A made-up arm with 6 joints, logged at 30 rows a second.
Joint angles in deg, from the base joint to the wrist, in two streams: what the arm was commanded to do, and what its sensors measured. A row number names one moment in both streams.
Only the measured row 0 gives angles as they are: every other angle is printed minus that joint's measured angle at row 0.
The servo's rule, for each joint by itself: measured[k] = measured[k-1] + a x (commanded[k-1-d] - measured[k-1]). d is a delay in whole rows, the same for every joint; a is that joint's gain. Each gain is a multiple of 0.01, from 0.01 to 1. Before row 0 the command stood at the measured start. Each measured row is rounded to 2 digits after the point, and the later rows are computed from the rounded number. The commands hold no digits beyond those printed.
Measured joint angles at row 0:
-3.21 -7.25 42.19 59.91 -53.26 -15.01
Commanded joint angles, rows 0 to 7:
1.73 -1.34 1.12 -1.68 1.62 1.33
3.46 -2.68 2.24 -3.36 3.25 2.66
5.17 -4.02 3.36 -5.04 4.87 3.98
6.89 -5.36 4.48 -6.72 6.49 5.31
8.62 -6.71 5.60 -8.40 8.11 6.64
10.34 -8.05 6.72 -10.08 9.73 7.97
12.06 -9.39 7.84 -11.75 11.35 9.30
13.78 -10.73 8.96 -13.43 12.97 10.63
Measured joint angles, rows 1 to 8:
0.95 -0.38 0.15 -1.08 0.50 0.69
2.33 -1.02 0.42 -2.54 1.35 1.71
3.89 -1.86 0.80 -4.14 2.44 2.89
5.54 -2.84 1.28 -5.79 3.70 4.15
7.23 -3.92 1.84 -7.46 5.07 5.44
8.94 -5.08 2.47 -9.14 6.51 6.76
10.66 -6.29 3.17 -10.81 8.01 8.08
12.38 -7.53 3.92 -12.49 9.55 9.41
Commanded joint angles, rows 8 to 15:
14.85 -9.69 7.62 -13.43 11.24 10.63
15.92 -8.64 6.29 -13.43 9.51 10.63
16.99 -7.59 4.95 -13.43 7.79 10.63
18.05 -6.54 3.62 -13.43 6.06 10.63
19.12 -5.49 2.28 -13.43 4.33 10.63
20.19 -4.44 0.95 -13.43 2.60 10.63
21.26 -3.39 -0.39 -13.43 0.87 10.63
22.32 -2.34 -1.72 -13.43 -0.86 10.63
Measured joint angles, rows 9 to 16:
13.74 -8.13 4.40 -13.09 10.07 10.04
14.94 -8.27 4.65 -13.31 9.90 10.35
16.07 -8.08 4.69 -13.39 9.25 10.50
17.16 -7.65 4.55 -13.42 8.26 10.57
18.24 -7.05 4.25 -13.43 7.04 10.60
19.31 -6.32 3.82 -13.43 5.66 10.62
20.38 -5.50 3.27 -13.43 4.18 10.63
21.45 -4.62 2.62 -13.43 2.62 10.63

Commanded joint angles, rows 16 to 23:
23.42 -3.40 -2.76 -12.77 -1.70 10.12
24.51 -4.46 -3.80 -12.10 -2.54 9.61
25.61 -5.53 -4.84 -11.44 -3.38 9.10
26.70 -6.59 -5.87 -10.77 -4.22 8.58
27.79 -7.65 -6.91 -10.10 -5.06 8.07
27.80 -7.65 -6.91 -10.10 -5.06 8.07
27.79 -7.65 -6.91 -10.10 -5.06 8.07
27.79 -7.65 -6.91 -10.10 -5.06 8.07
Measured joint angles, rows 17 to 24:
22.53 -4.28 1.92 -13.01 1.28 10.36
23.62 -4.33 1.18 -12.43 0.10 9.97
24.71 -4.67 0.40 -11.80 -0.98 9.52
25.80 -5.21 -0.42 -11.14 -1.98 9.03
26.89 -5.89 -1.26 -10.47 -2.93 8.53
27.39 -6.38 -1.99 -10.23 -3.59 8.29
27.61 -6.74 -2.63 -10.15 -4.05 8.18
27.71 -6.99 -3.19 -10.12 -4.36 8.12

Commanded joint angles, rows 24 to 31:
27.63 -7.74 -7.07 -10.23 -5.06 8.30
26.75 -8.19 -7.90 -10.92 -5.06 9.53
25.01 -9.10 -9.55 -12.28 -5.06 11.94
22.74 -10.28 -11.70 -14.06 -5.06 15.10
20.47 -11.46 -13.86 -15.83 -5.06 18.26
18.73 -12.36 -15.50 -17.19 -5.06 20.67
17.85 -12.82 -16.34 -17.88 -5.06 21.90
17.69 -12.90 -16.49 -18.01 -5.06 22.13
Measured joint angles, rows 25 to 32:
27.67 -7.20 -3.69 -10.19 -4.58 8.21
27.16 -7.48 -4.24 -10.66 -4.73 8.90
25.98 -7.93 -4.93 -11.70 -4.83 10.48
24.20 -8.59 -5.81 -13.21 -4.90 12.88
22.15 -9.39 -6.86 -14.89 -4.95 15.68
20.27 -10.22 -7.98 -16.36 -4.98 18.27
18.94 -10.95 -9.07 -17.33 -5.00 20.16
18.25 -11.50 -10.03 -17.77 -5.02 21.18

